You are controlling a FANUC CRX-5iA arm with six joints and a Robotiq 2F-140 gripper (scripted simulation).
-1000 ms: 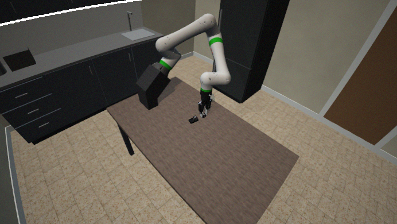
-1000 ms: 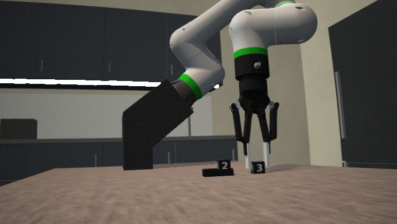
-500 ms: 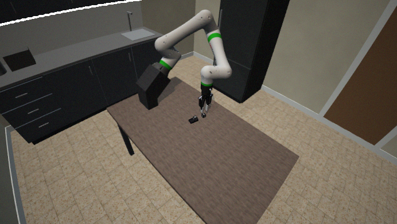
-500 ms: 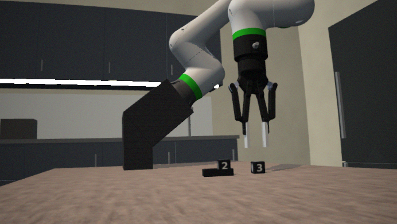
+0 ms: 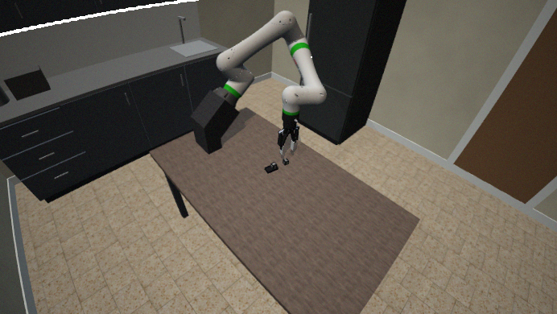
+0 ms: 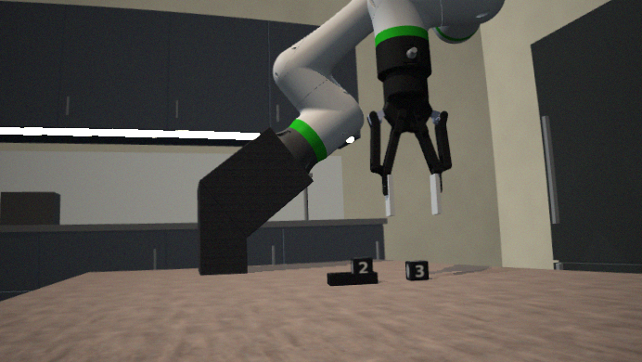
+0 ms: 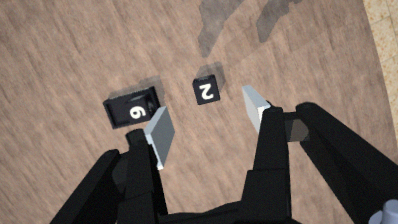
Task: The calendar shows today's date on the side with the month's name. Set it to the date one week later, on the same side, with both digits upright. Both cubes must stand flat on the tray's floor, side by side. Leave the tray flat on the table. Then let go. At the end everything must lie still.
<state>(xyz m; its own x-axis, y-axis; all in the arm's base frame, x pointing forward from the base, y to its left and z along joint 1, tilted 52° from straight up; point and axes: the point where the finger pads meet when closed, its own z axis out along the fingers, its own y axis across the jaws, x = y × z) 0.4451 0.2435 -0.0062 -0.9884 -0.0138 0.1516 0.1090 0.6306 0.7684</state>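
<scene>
My hand is 120 mm above the black tray, 110 mm to the left of it and 10 mm past it. Round my hand: cube (120 mm below).
</scene>
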